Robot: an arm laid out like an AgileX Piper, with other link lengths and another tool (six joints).
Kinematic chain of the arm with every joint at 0, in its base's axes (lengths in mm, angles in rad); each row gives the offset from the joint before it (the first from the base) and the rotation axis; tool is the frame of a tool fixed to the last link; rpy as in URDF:
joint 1: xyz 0 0 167.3 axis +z
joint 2: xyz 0 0 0 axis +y
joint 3: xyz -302.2 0 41.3 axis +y
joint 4: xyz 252.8 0 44.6 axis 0.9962 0 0.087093
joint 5: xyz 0 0 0 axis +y
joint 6: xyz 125.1 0 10.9 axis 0.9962 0 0.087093
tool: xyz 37.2 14 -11.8 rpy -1.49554 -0.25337 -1.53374
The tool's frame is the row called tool.
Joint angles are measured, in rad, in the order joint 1, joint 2, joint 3, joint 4, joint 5, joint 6. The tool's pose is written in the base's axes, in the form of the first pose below.
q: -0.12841 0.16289 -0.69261 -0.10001 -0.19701 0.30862
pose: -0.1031 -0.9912 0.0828 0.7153 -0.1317 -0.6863 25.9 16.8 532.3
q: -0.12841 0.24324 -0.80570 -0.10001 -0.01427 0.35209
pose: -0.0802 -0.9962 0.0344 0.6114 -0.0764 -0.7876 42.7 12.2 543.6
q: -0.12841 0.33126 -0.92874 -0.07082 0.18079 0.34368
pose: -0.0773 -0.9970 0.0003 0.4825 -0.0377 -0.8751 59.9 7.9 552.6
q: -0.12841 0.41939 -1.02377 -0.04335 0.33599 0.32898
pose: -0.0743 -0.9970 -0.0209 0.3507 -0.0065 -0.9365 80.1 5.2 555.0
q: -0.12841 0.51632 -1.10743 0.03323 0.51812 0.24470
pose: -0.0515 -0.9986 -0.0118 0.1611 0.0034 -0.9869 105.3 6.8 545.5
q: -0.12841 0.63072 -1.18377 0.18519 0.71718 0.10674
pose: 0.0502 -0.9987 -0.0096 -0.0678 0.0062 -0.9977 132.8 19.8 527.7
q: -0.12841 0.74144 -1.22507 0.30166 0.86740 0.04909
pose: 0.1472 -0.9863 -0.0745 -0.2679 0.0327 -0.9629 158.4 33.4 506.7
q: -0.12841 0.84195 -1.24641 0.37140 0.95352 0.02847
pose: 0.1960 -0.9697 -0.1461 -0.4119 0.0538 -0.9097 182.4 41.3 488.6
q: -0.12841 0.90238 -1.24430 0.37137 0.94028 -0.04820
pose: 0.2186 -0.9711 -0.0954 -0.4445 -0.0120 -0.8957 202.1 37.5 477.1
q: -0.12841 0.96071 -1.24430 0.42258 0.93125 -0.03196
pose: 0.2214 -0.9599 -0.1720 -0.4860 0.0443 -0.8729 220.3 41.4 469.7
